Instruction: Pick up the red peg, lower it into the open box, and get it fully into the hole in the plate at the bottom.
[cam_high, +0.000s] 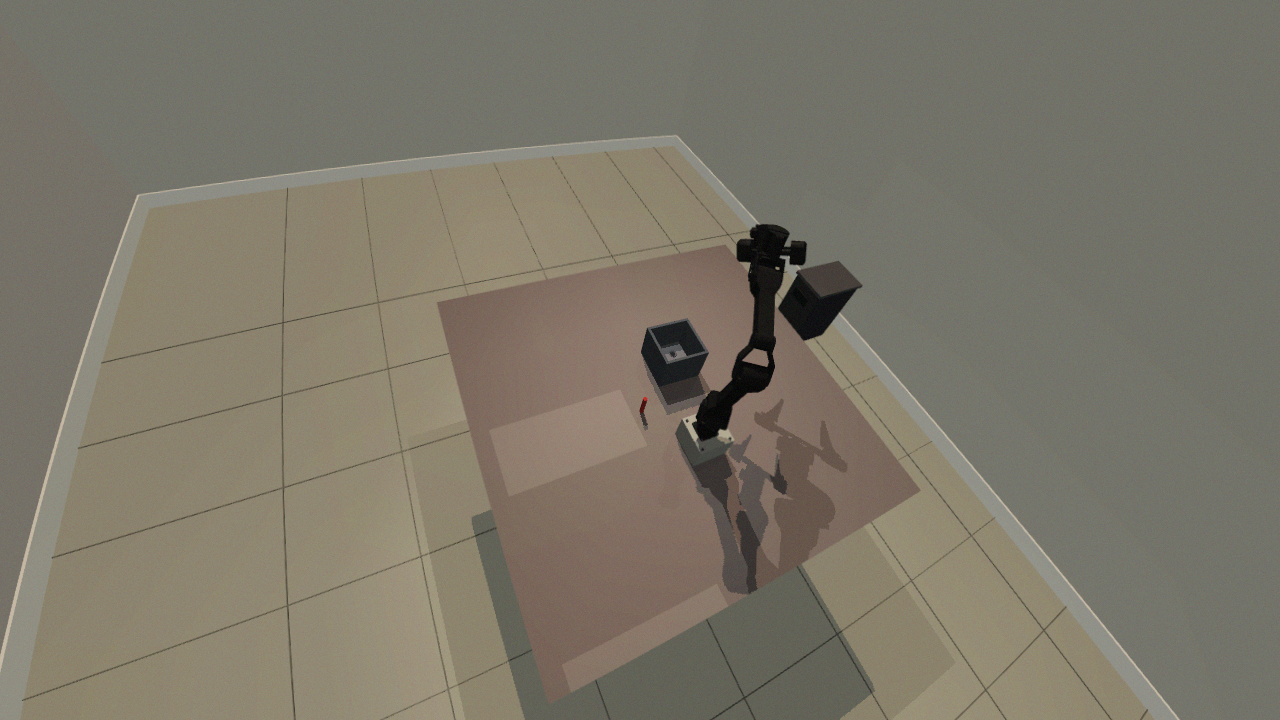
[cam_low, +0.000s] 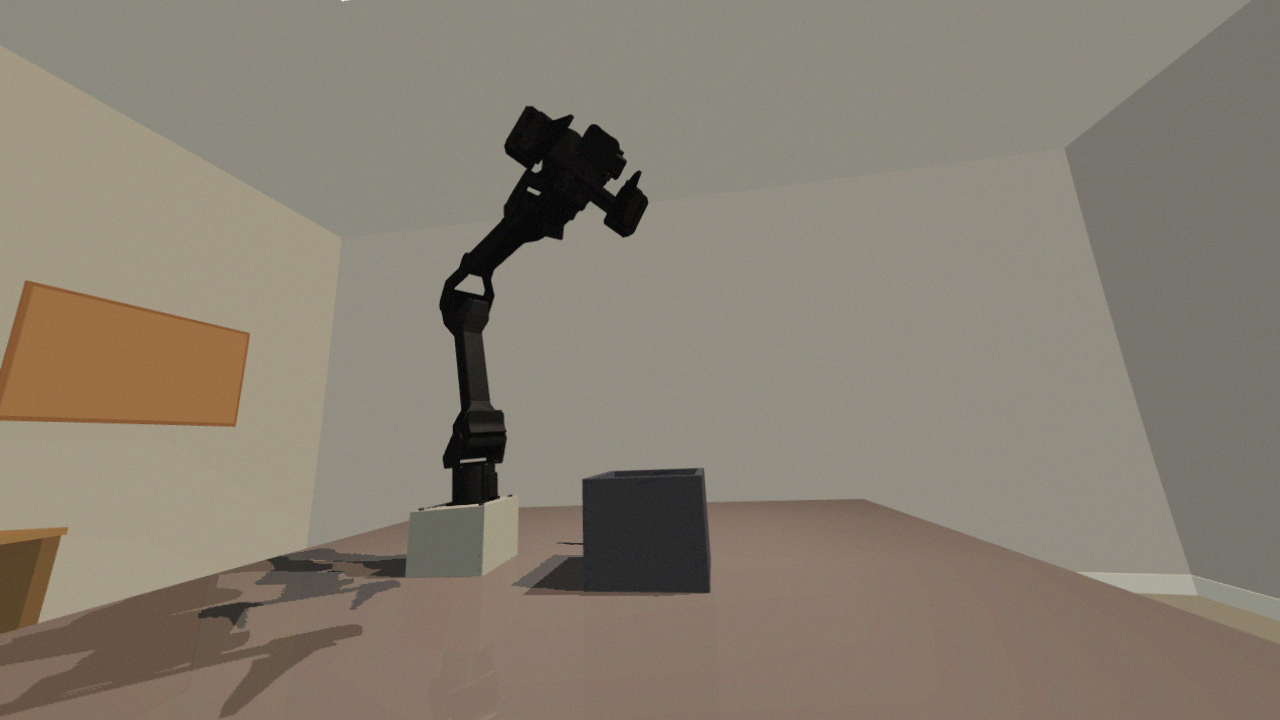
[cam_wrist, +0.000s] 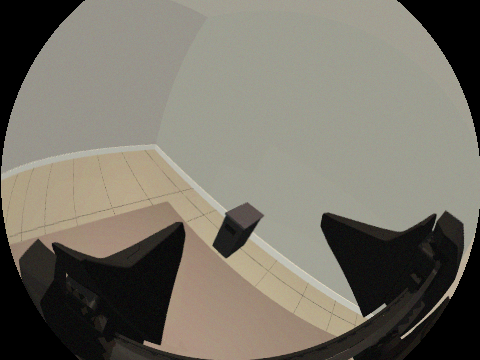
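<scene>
The red peg is 47 cm below my gripper tip, 42 cm to the left of it and 15 cm behind it. Round my gripper tip: light grey plate 46 cm below, 24 cm to the left.
</scene>
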